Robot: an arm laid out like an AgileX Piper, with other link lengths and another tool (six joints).
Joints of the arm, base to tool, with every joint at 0 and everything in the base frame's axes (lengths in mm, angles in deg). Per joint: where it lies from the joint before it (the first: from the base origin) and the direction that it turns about. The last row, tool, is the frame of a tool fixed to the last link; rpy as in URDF.
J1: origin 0 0 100.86 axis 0 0 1
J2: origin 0 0 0 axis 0 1 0
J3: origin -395.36 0 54.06 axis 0 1 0
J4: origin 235.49 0 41.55 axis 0.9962 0 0.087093
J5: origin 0 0 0 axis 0 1 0
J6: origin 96.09 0 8.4 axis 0.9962 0 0.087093
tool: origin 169.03 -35 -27.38 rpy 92.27 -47.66 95.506
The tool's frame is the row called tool.
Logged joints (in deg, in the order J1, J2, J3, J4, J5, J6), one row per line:
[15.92 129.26 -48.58 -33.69 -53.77 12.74]
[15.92 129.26 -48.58 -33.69 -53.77 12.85]
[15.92 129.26 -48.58 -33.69 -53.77 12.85]
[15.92 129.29 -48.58 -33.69 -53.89 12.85]
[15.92 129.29 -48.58 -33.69 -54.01 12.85]
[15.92 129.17 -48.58 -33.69 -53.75 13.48]
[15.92 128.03 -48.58 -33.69 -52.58 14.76]
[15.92 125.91 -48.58 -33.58 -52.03 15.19]
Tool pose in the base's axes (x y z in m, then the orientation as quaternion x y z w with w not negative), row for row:
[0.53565 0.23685 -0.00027 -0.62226 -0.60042 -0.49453 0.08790]
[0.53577 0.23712 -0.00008 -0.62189 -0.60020 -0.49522 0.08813]
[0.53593 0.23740 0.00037 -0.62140 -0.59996 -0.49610 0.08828]
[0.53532 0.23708 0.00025 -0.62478 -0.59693 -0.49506 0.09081]
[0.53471 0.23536 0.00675 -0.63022 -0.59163 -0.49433 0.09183]
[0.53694 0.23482 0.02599 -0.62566 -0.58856 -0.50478 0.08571]
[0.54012 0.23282 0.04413 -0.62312 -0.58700 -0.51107 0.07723]
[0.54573 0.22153 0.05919 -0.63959 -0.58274 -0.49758 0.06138]
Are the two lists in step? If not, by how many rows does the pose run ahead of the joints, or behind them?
The pose runs 2 rows ahead of the joints: the pose in row i belongs to the joints in row i + 2.
